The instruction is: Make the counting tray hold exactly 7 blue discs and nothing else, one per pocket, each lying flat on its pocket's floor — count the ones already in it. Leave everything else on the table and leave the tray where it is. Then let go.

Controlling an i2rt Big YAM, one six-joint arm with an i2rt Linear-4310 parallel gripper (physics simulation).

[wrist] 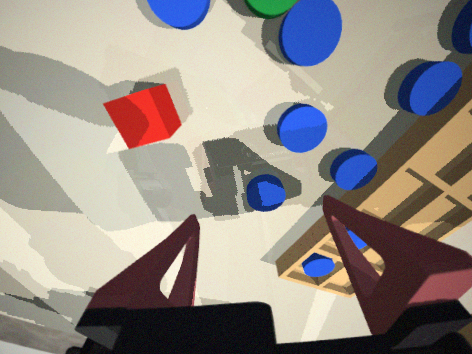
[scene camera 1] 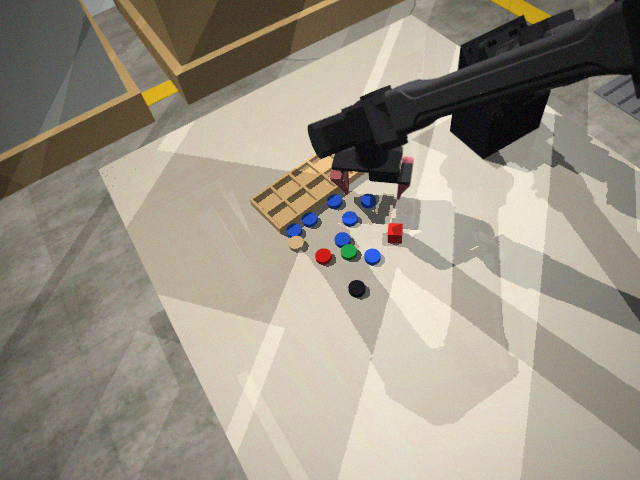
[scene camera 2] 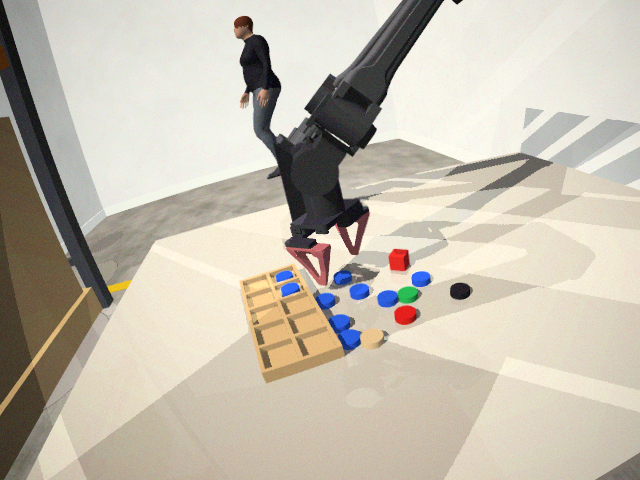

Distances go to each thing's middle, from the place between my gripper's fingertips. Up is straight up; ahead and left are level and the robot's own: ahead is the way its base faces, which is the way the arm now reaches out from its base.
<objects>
I see the red cube (wrist: 144, 117) 9 cm to the left of my hand and 2 cm ahead of it. The rest, counted from my hand: wooden counting tray (scene camera 2: 291, 334): 10 cm to the right, 7 cm ahead, 1 cm below.
</objects>
